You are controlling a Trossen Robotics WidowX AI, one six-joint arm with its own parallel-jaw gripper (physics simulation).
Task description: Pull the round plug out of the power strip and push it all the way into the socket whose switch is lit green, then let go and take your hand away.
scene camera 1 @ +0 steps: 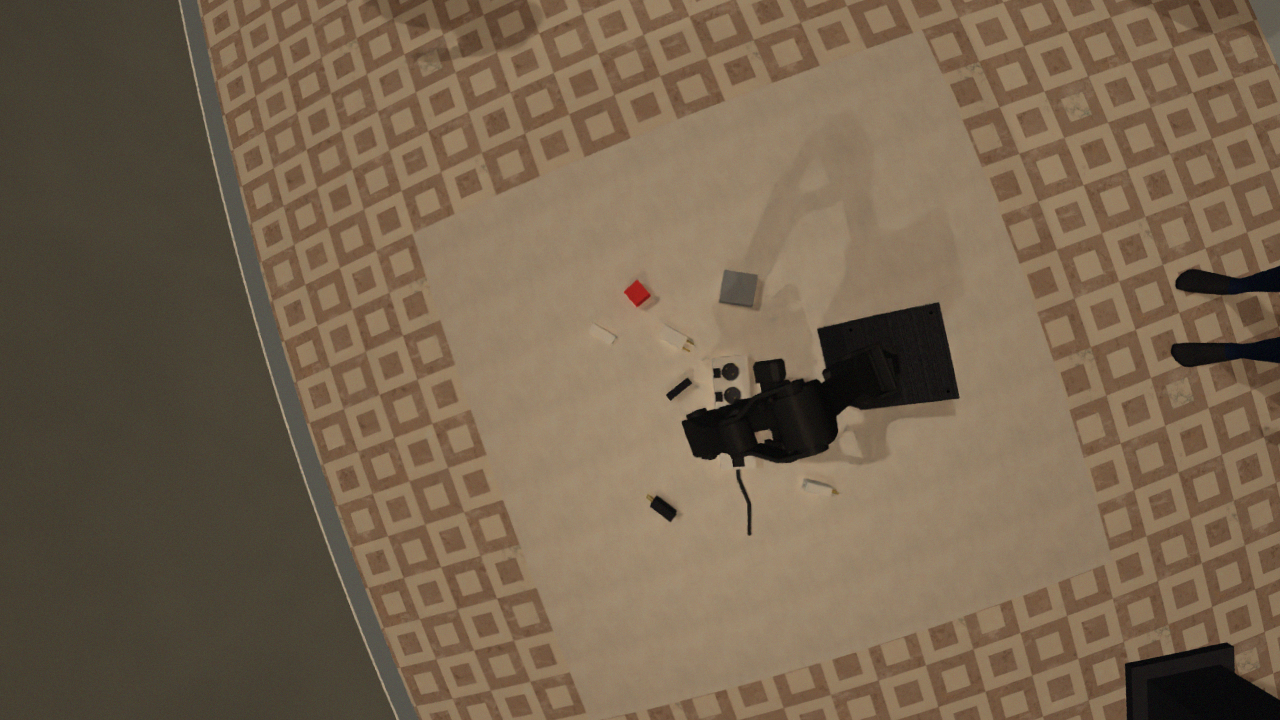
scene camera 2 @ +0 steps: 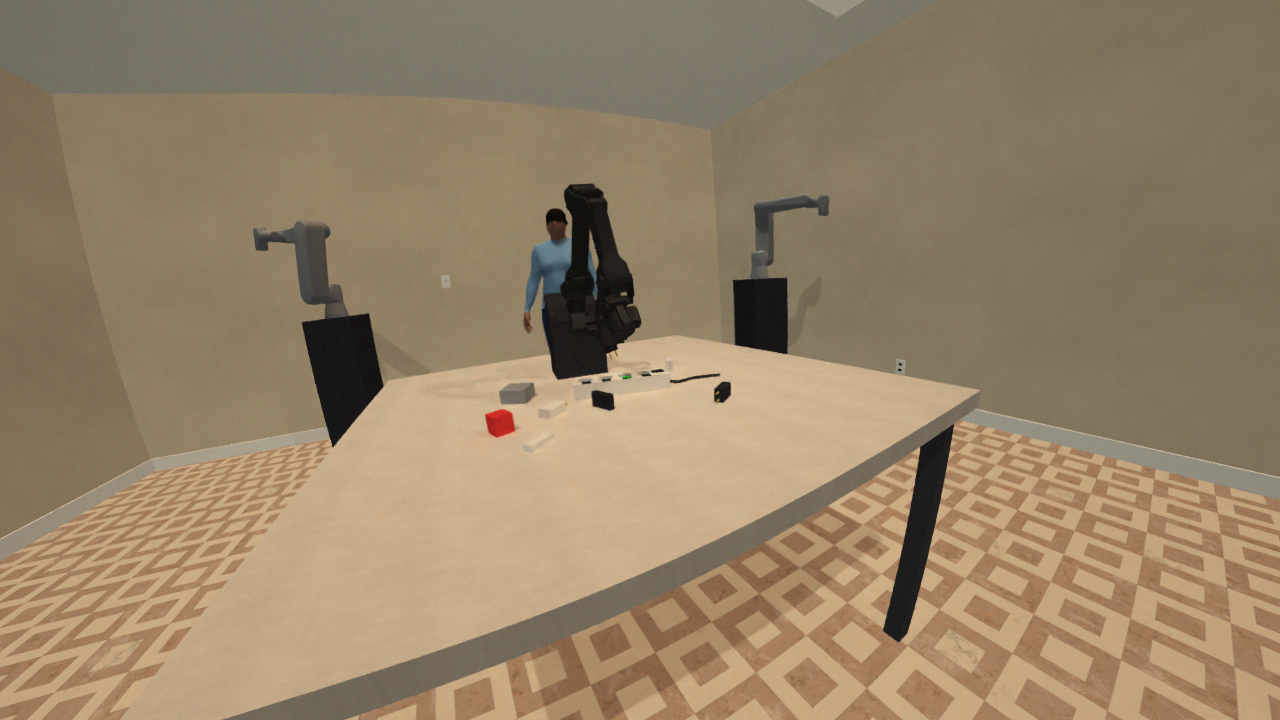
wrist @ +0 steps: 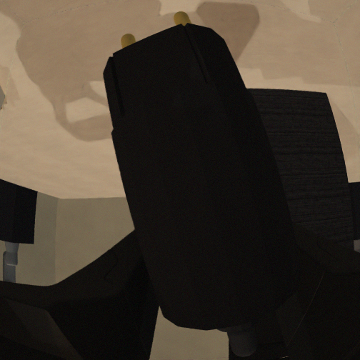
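Seen in the pictures: arm's base, origin of the base link: (scene camera 1: 880,365) (scene camera 2: 576,310).
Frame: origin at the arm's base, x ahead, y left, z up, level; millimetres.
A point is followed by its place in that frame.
Observation:
The round plug (wrist: 190,150) is black with two brass pins and fills the middle of the wrist view. My gripper (wrist: 208,220) (scene camera 2: 617,334) @(x 124, y 55, z -73 mm) is shut on it. In scene camera 2 the pins point downward, above and a little behind the white power strip (scene camera 1: 744,383) @(x 225, y 6, z -164 mm) (scene camera 2: 635,385) @(x 297, y 94, z -184 mm), apart from it. A green-lit switch (scene camera 2: 626,376) @(x 280, y 77, z -161 mm) shows near the middle of the strip. In scene camera 1 two dark round sockets show at the strip's upper end; my arm (scene camera 1: 801,416) @(x 220, y 10, z 326 mm) covers much of the rest, and hides the plug.
A red cube (scene camera 1: 637,292) @(x 420, y -227, z -164 mm) (scene camera 2: 500,422) @(x 443, y -224, z -176 mm), a grey block (scene camera 1: 738,288) @(x 203, y -197, z -168 mm) (scene camera 2: 517,393) @(x 242, y -196, z -176 mm), a white plug (scene camera 1: 675,337) @(x 355, y -117, z -182 mm) (scene camera 2: 552,410) @(x 386, y -119, z -186 mm), a white bar (scene camera 1: 603,334) @(x 514, y -152, z -192 mm) (scene camera 2: 537,442) @(x 534, y -155, z -192 mm), a black block (scene camera 1: 679,389) @(x 365, y -3, z -169 mm) (scene camera 2: 602,400) @(x 378, y -6, z -183 mm) and another black plug (scene camera 1: 663,507) @(x 443, y 251, z -171 mm) (scene camera 2: 722,392) @(x 471, y 244, z -179 mm) lie around the strip. A black cable (scene camera 1: 748,505) @(x 256, y 281, z -196 mm) leaves its end.

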